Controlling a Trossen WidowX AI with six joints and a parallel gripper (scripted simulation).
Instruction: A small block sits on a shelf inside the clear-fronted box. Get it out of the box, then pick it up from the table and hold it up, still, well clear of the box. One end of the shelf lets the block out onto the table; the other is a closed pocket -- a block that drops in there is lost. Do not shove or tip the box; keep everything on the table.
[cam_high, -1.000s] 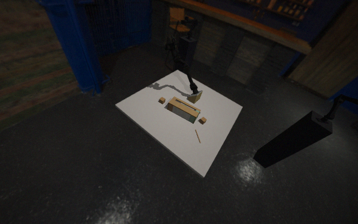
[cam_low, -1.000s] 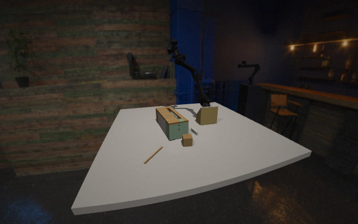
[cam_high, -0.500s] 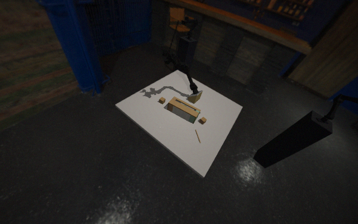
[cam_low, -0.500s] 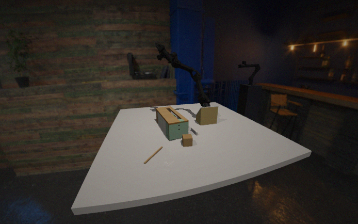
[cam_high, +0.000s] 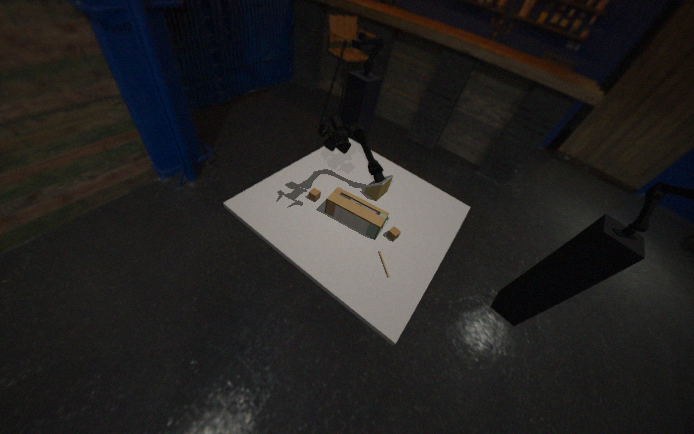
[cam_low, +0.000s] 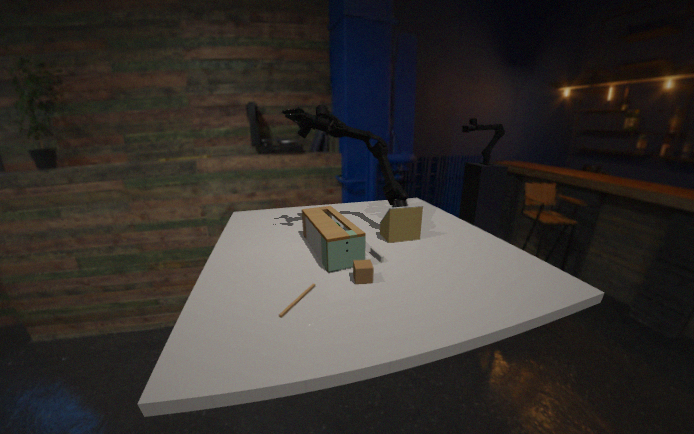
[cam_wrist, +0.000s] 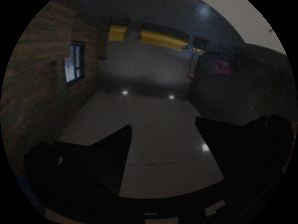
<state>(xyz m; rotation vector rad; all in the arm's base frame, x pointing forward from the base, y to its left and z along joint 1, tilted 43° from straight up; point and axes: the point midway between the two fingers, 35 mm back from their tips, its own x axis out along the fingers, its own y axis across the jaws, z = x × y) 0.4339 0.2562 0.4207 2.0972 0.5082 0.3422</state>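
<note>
My gripper tip is 47 cm above the small green block, 20 cm past it and 15 cm to the right of it. From my gripper tip the other things lie so: thin wooden stick (55 cm below, 52 cm to the left, 7 cm behind); then box (49 cm below, 21 cm behind, 16 cm to the left).
</note>
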